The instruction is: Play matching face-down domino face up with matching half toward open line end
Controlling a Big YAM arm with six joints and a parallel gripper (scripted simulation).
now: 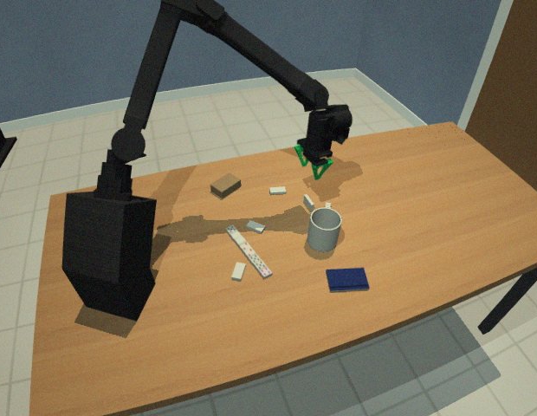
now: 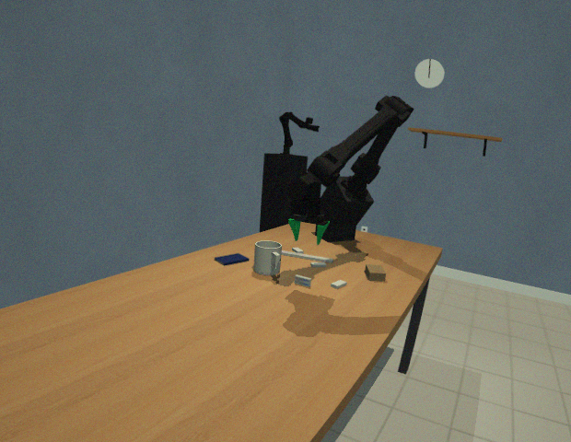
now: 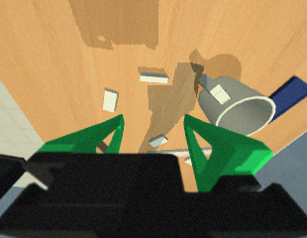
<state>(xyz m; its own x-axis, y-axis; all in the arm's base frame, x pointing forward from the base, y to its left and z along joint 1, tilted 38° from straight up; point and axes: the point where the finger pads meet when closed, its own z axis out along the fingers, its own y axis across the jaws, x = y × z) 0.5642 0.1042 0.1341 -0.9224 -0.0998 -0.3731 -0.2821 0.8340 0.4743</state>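
The grey tile lies 8 cm behind my hand, 9 cm to the left of it and 15 cm below it. Also, from my hand: brown block (26 cm behind, 13 cm to the left, 14 cm below).
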